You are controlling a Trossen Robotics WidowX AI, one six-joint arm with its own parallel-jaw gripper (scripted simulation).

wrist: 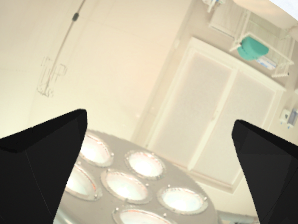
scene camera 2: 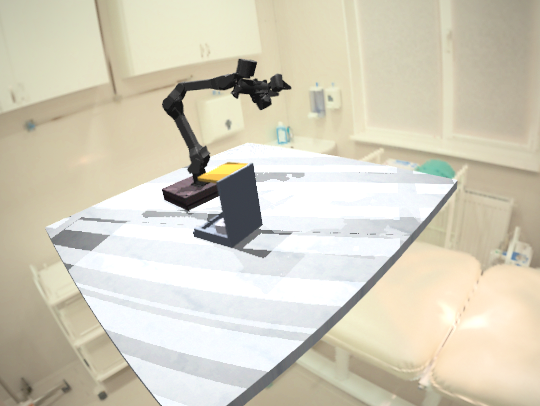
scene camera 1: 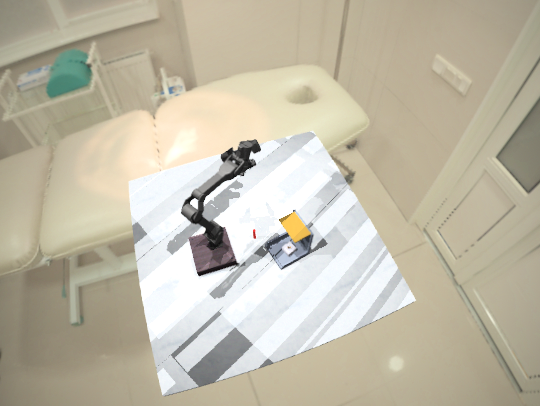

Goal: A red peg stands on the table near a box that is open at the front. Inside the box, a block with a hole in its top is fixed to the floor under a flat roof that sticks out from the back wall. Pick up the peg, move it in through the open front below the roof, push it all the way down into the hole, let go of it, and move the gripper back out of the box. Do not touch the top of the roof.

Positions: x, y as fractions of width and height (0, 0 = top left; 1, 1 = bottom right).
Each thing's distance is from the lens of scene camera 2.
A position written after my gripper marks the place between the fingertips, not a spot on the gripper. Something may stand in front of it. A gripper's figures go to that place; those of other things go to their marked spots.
my gripper (scene camera 2: 0.53, 0.23): 1.38 m
grey back wall (scene camera 2: 0.44, 0.50): 1.04 m
